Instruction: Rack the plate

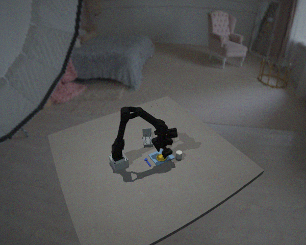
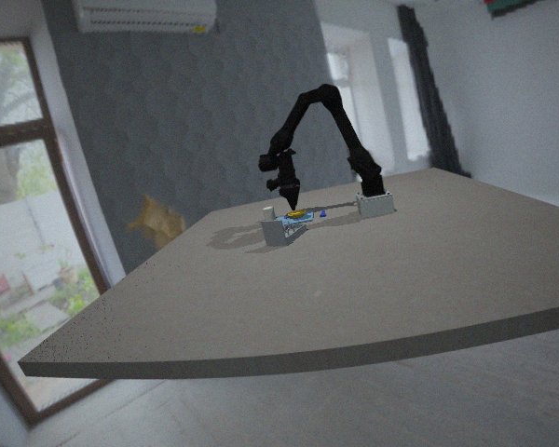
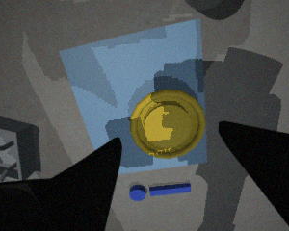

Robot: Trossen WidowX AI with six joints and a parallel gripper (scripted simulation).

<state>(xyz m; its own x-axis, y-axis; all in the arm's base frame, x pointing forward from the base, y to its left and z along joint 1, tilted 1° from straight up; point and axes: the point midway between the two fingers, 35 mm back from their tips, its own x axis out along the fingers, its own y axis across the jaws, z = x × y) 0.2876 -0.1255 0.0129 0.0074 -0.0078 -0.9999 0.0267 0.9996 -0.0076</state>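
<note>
The yellow plate is 2 cm below my gripper tip. Round my gripper tip: blue spoon: 10 cm behind, 3 cm to the left, 4 cm below; then white cup: 11 cm ahead, 5 cm to the right, 2 cm below; then grey dish rack: 2 cm ahead, 23 cm to the left, 2 cm below.
</note>
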